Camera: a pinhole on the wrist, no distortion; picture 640 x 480 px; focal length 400.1 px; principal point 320.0 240.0 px. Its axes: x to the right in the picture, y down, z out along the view. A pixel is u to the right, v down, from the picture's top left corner.
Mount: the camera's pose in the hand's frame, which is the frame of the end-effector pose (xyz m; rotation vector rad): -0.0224 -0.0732 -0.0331 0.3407 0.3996 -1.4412
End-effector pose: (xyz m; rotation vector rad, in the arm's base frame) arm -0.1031 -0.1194 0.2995 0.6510 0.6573 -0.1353
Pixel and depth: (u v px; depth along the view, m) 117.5 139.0 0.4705
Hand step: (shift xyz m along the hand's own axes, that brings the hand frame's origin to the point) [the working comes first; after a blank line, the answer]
In the camera's frame: -0.2381 -0.1188 0.4705

-0.1327 -0.0904 0.4958
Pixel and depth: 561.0 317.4 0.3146
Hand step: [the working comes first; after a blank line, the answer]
In the camera's frame: 0.1895 0.0609 0.3146

0.0728 -0.3783 0.1577
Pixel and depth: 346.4 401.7 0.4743
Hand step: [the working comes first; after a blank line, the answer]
In the camera's frame: 0.0313 0.1917 0.4743

0.1991 -0.2983 0.3706
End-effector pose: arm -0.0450 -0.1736 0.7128 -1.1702 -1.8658 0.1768
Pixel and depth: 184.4 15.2 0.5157
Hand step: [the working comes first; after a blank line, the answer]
In the camera's frame: -0.1748 -0.2898 0.5157

-0.2948 -0.1845 0.5090
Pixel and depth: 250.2 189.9 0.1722
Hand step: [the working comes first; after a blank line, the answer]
In the camera's frame: -0.0300 -0.0216 0.1722

-0.0362 -0.1277 0.1338
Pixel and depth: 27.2 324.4 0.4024
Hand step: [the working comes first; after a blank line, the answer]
In the camera's frame: -0.2945 0.0849 0.4024

0.0611 0.0114 0.4586
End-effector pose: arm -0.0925 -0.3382 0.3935 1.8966 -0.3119 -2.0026
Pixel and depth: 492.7 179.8 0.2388
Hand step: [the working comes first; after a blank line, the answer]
In the camera's frame: 0.1031 -0.0359 0.2388

-0.0353 -0.2772 0.1317
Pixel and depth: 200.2 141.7 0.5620
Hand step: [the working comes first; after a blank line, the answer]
In the camera's frame: -0.1683 -0.1381 0.5620

-0.1406 -0.1959 0.5450
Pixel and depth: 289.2 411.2 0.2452
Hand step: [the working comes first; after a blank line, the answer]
In the camera's frame: -0.0189 0.1049 0.2452

0.0949 -0.1580 0.1917
